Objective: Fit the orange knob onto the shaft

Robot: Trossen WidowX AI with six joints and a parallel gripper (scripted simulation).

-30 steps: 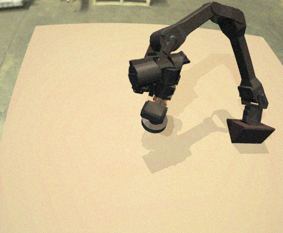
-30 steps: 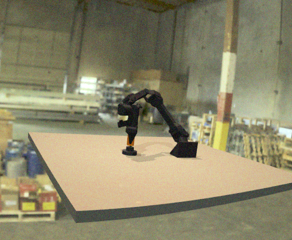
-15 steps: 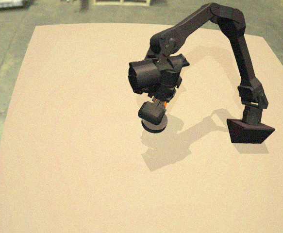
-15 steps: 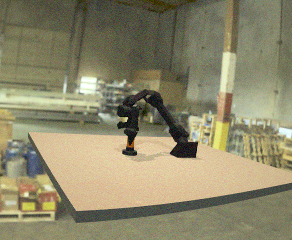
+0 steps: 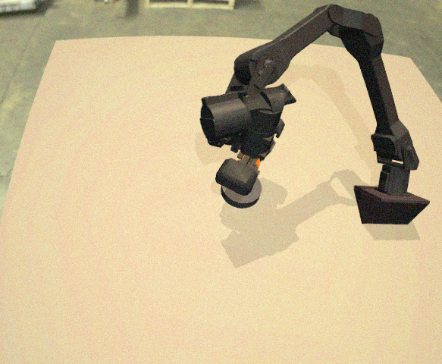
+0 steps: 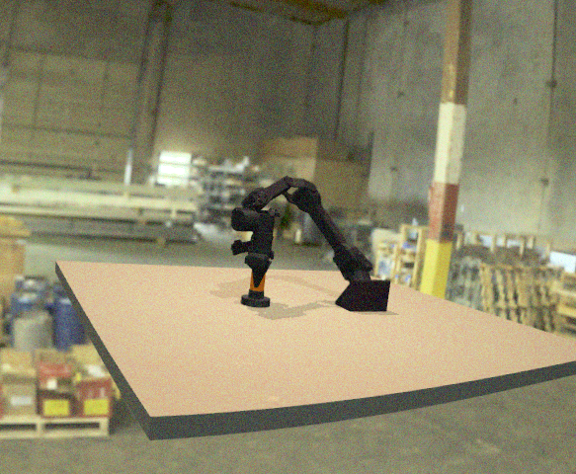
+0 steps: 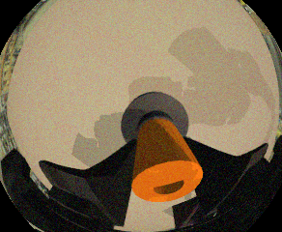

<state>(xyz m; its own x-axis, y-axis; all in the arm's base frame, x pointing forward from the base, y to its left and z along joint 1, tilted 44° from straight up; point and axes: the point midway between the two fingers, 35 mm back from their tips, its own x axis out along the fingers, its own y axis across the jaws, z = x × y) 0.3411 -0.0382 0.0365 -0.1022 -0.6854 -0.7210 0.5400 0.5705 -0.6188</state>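
My gripper tip is now 2 cm below the orange knob. Round my gripper tip: pedestal 2 cm below.
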